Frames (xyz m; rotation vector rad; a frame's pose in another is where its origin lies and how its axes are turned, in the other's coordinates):
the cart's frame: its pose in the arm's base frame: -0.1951 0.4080 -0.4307 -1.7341 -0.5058 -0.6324
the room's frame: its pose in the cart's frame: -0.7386 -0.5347 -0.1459 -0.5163 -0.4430 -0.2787
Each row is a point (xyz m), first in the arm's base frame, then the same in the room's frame.
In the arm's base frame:
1: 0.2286 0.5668 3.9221
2: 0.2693 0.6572 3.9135
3: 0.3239 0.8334 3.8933
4: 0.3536 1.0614 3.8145
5: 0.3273 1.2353 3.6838
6: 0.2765 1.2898 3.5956
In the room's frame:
1: 3.5125 -0.4359 -2.9606
2: 3.5790 -0.4573 -2.8897
3: 3.6907 -0.5164 -2.7538
4: 3.7783 -0.6073 -2.5461
5: 3.7728 -0.6918 -2.3440
6: 3.7163 -0.7356 -2.2533

